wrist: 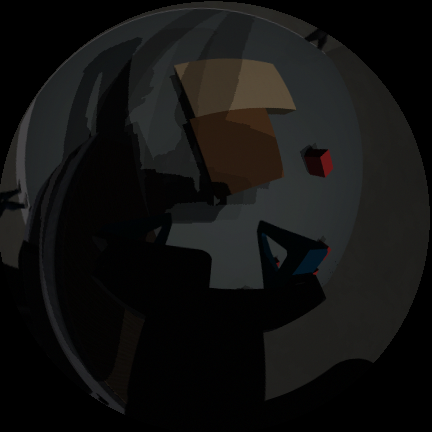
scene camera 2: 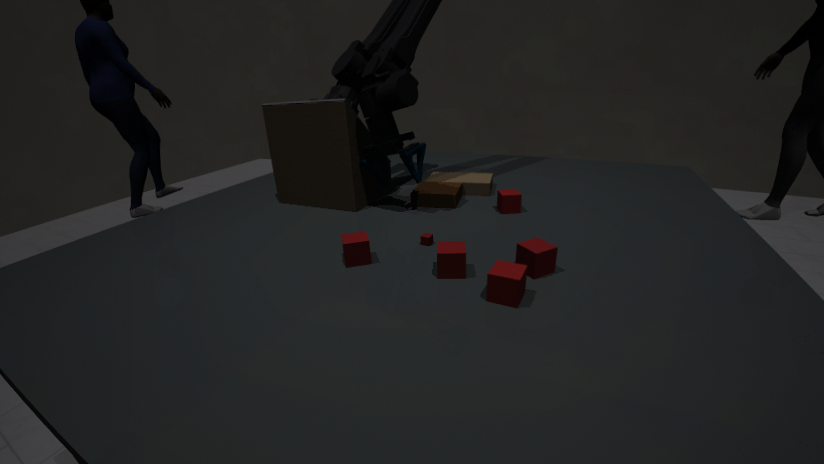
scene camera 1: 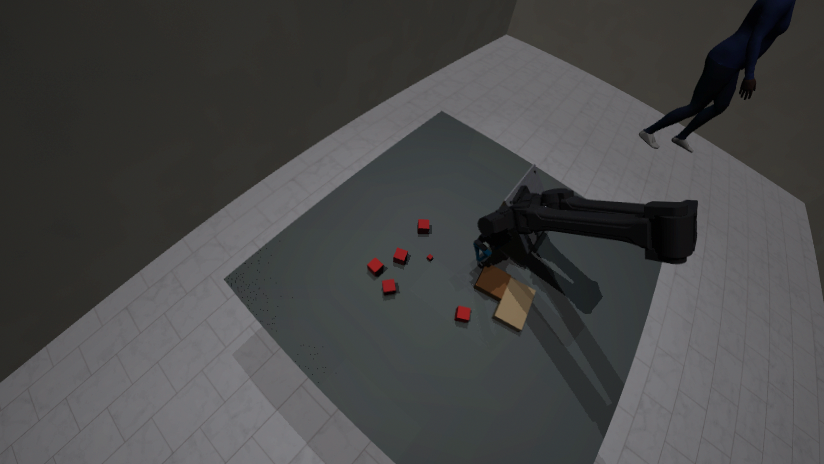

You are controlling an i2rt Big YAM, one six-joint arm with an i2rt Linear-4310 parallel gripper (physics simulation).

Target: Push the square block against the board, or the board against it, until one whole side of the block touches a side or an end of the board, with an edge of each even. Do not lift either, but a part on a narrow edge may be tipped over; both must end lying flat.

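Where they show: gripper, between the fingertips: (wrist: pixel 214 221) (scene camera 2: pixel 402 184) (scene camera 1: pixel 486 254); arm's base, origin of its link: (scene camera 2: pixel 333 122) (scene camera 1: pixel 523 205).
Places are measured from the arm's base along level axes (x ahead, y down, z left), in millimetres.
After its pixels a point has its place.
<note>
The brown square block (scene camera 1: pixel 491 281) @(y 156, x 234, z 46 mm) (scene camera 2: pixel 436 194) @(y 157, x 237, z 3 mm) (wrist: pixel 235 152) @(y 156, x 212, z 46 mm) and the light tan board (scene camera 1: pixel 514 306) @(y 156, x 267, z 156 mm) (scene camera 2: pixel 473 182) @(y 155, x 296, z 112 mm) (wrist: pixel 235 87) @(y 155, x 237, z 138 mm) lie flat on the table. One side of the block appears to lie along a long side of the board. Their edges at one end look nearly even, with a small step possible in the wrist view. The board runs past the block at the other end. My gripper (scene camera 2: pixel 402 182) @(y 131, x 167, z -18 mm) (wrist: pixel 214 221) @(y 131, x 167, z -18 mm) is open and empty, low beside the block's end away from the board. In scene camera 1 the arm hides part of it.
A tall brown box (scene camera 2: pixel 314 155) @(y 64, x -23, z -58 mm) stands upright close beside my gripper and arm. A red cube (scene camera 1: pixel 463 314) @(y 147, x 396, z 22 mm) (scene camera 2: pixel 509 201) @(y 160, x 394, z 0 mm) (wrist: pixel 319 162) @(y 151, x 369, z 21 mm) lies near the board and block. Several other red cubes and a tiny red cube (scene camera 1: pixel 429 257) @(y 171, x 281, z -182 mm) (scene camera 2: pixel 426 239) @(y 175, x 279, z -191 mm) lie farther off on the dark table (scene camera 1: pixel 357 368) @(y 187, x 720, z -152 mm).
</note>
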